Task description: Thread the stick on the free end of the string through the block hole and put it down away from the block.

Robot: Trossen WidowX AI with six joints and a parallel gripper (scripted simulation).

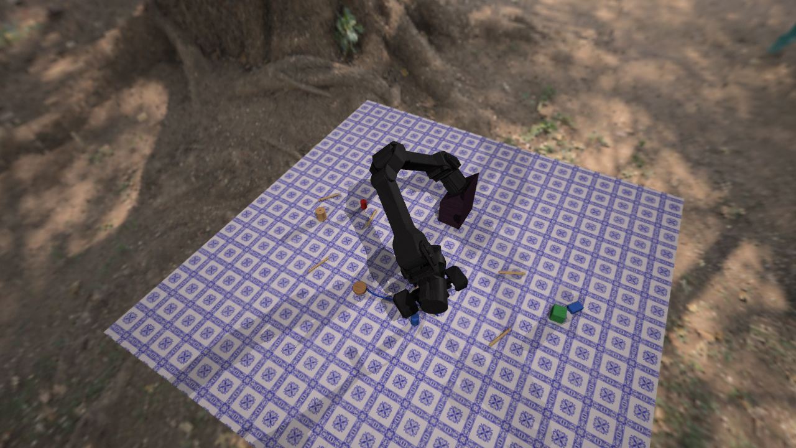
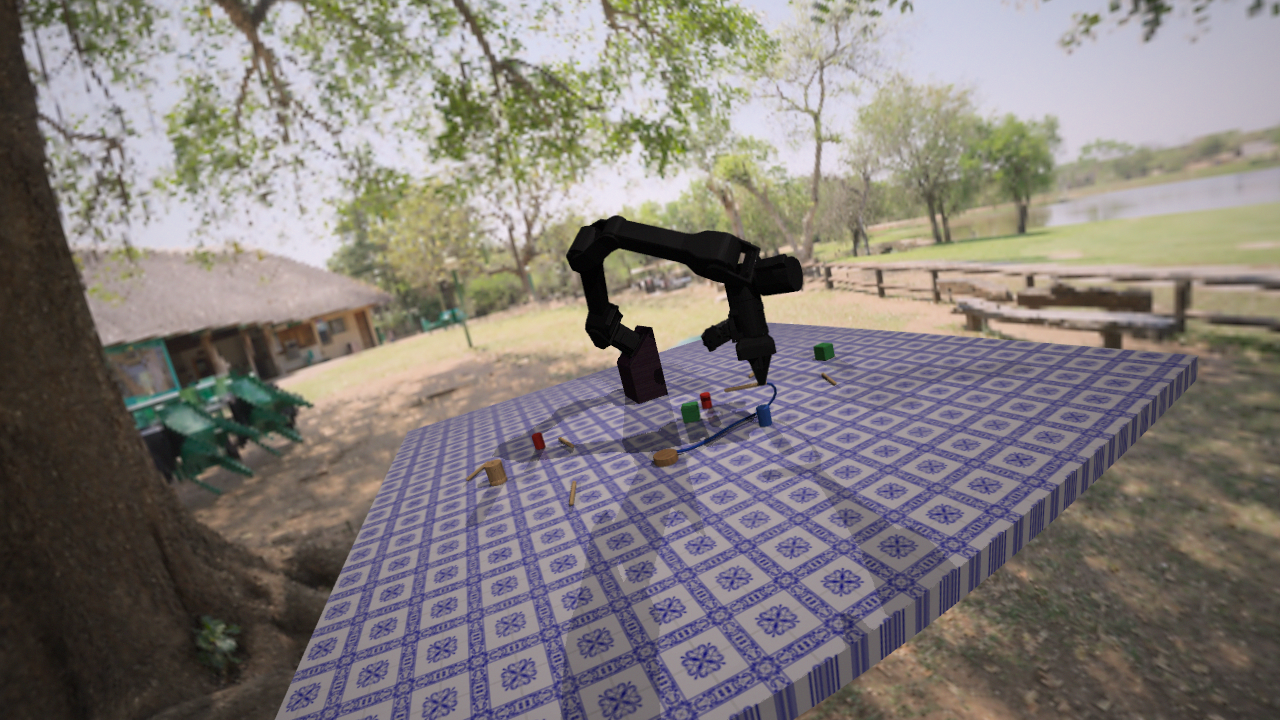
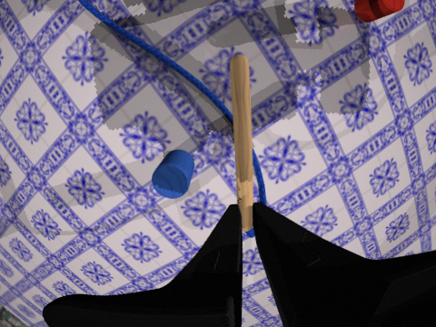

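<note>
Right now my gripper tip is 3 cm short of the blue cylinder, 3 cm to the left of it and 4 cm above it. Round my gripper tip: round wooden button (3 cm ahead, 21 cm to the right, 5 cm below); thin stick (1 cm behind, 1 cm to the right); string (right at my gripper tip).
</note>
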